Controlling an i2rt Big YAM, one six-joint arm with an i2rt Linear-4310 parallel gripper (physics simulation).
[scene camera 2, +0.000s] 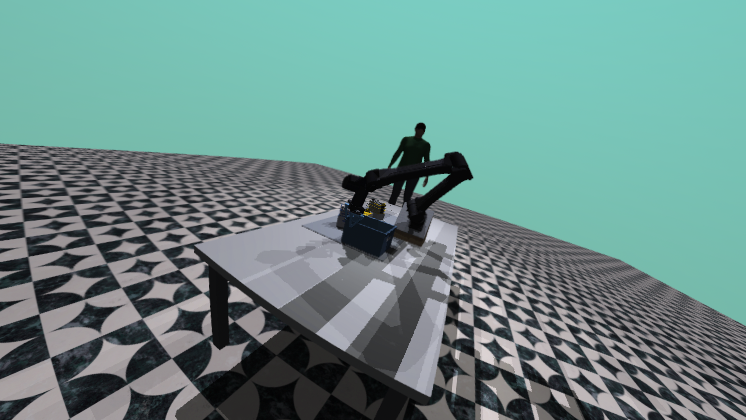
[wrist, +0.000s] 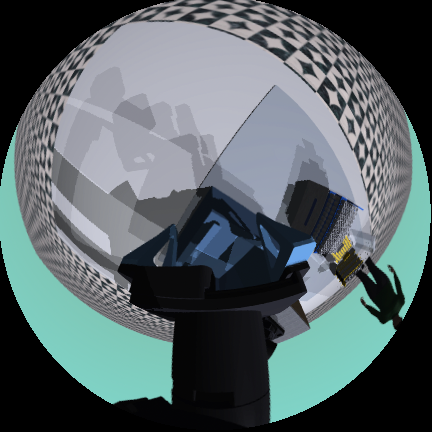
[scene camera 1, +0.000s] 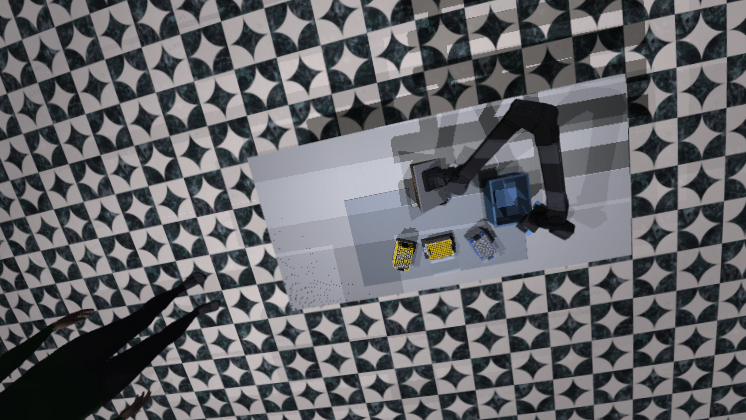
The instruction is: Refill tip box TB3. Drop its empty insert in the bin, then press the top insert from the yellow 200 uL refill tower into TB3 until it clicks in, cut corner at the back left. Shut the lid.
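Observation:
My gripper (scene camera 1: 532, 219) (wrist: 214, 222) is open and empty, beside and partly over the near right corner of the blue bin (scene camera 1: 492, 221) (scene camera 2: 365, 237) (wrist: 212, 200). The gripper's palm and fingers hide part of the bin in the wrist view. A box with a yellow top and pale walls (scene camera 1: 440, 249) (wrist: 344, 248) stands mid-row at the front. A black-and-yellow rack of tips (scene camera 1: 403, 255) (wrist: 349, 270) stands to its left, and a blue-edged one (scene camera 1: 482, 246) (wrist: 336, 220) to its right. The labels are unreadable, so I cannot tell which is TB3 or the yellow tower.
The arm's base stands on a grey block with a brown edge (scene camera 1: 416, 187) (scene camera 2: 409, 237), left of the bin. The arm arches behind the bin. A blue-grey mat (scene camera 1: 370, 229) (wrist: 275, 125) lies under the row. A person (scene camera 1: 140, 318) (scene camera 2: 415, 151) (wrist: 382, 290) stands off the table.

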